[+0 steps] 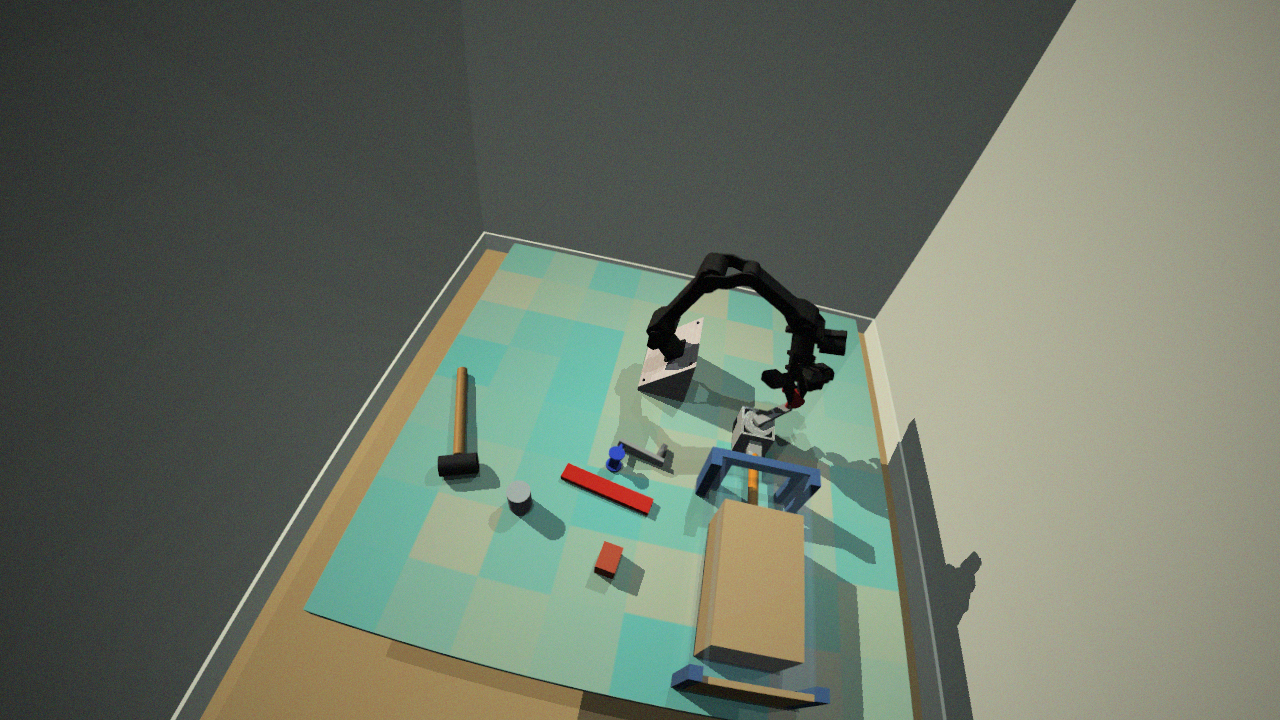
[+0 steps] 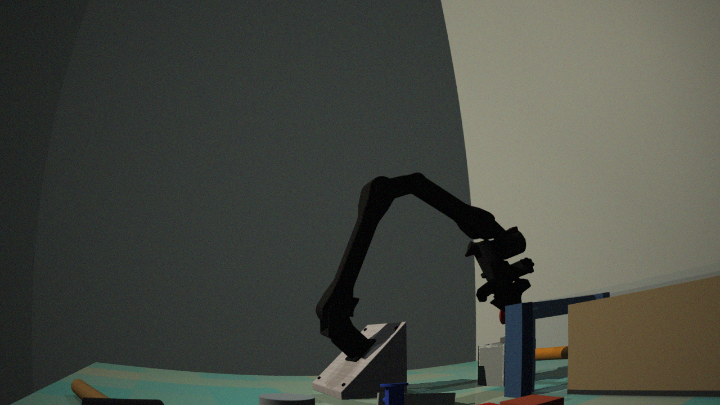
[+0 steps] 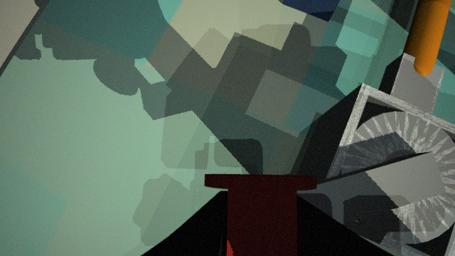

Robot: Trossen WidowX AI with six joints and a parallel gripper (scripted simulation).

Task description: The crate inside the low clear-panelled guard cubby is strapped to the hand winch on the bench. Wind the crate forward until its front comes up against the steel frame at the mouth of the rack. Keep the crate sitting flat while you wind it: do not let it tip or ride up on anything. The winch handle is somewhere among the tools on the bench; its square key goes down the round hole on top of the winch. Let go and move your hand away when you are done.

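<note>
The winch handle lies 3 cm to the right of my gripper tip, 3 cm below it and 1 cm ahead of it. Also, from my gripper tip: red knob: 2 cm behind, 1 cm to the right; then blue steel frame: 21 cm ahead, 8 cm to the right, 3 cm below; then grey winch: 10 cm below, 9 cm to the right, 4 cm ahead.
</note>
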